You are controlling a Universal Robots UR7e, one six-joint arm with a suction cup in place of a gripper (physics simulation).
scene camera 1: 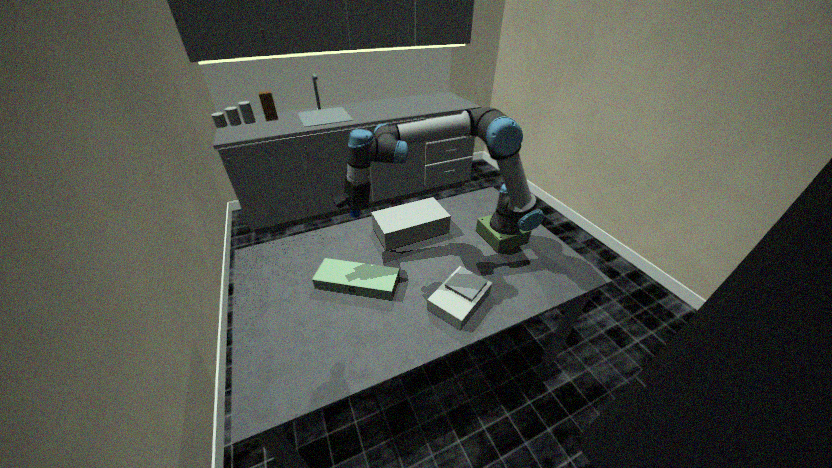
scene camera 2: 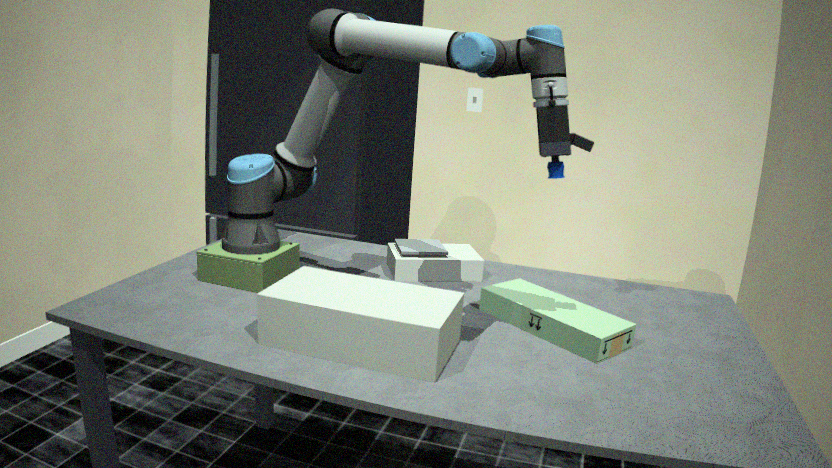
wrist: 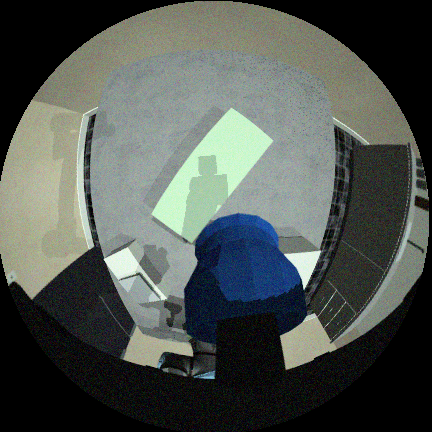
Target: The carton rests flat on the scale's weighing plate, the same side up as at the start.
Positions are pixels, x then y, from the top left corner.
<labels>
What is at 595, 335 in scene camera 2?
A light green carton.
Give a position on a large white box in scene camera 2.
403, 329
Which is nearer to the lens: the scale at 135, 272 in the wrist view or the large white box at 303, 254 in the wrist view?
The large white box.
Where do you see a scale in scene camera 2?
At 408, 259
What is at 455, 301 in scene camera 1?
A scale.
</labels>
